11 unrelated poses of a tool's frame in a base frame.
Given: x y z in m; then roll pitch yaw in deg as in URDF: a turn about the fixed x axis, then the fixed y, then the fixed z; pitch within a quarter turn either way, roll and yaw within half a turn.
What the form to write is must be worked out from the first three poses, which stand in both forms.
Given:
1: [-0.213, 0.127, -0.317, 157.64, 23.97, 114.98]
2: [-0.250, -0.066, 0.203, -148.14, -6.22, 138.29]
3: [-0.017, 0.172, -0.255, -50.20, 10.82, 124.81]
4: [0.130, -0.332, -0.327, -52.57, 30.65, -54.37]
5: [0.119, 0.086, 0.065, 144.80, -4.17, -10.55]
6: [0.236, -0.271, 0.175, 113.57, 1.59, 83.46]
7: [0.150, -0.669, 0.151, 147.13, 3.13, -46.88]
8: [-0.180, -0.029, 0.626, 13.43, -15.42, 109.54]
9: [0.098, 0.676, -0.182, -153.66, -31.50, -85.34]
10: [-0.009, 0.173, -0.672, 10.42, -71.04, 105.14]
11: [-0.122, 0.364, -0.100, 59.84, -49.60, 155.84]
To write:
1: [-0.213, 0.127, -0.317, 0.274, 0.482, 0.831, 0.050]
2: [-0.250, -0.066, 0.203, 0.146, -0.328, -0.903, 0.238]
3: [-0.017, 0.172, -0.255, 0.382, -0.271, -0.335, 0.818]
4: [0.130, -0.332, -0.327, 0.823, -0.272, 0.406, -0.291]
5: [0.119, 0.086, 0.065, 0.304, 0.948, -0.099, 0.007]
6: [0.236, -0.271, 0.175, 0.416, 0.619, 0.562, 0.356]
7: [0.150, -0.669, 0.151, 0.249, 0.883, -0.374, -0.137]
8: [-0.180, -0.029, 0.626, 0.555, 0.176, 0.018, 0.813]
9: [0.098, 0.676, -0.182, 0.018, 0.731, -0.590, 0.343]
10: [-0.009, 0.173, -0.672, 0.451, 0.504, -0.293, 0.676]
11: [-0.122, 0.364, -0.100, 0.040, -0.450, -0.367, -0.813]
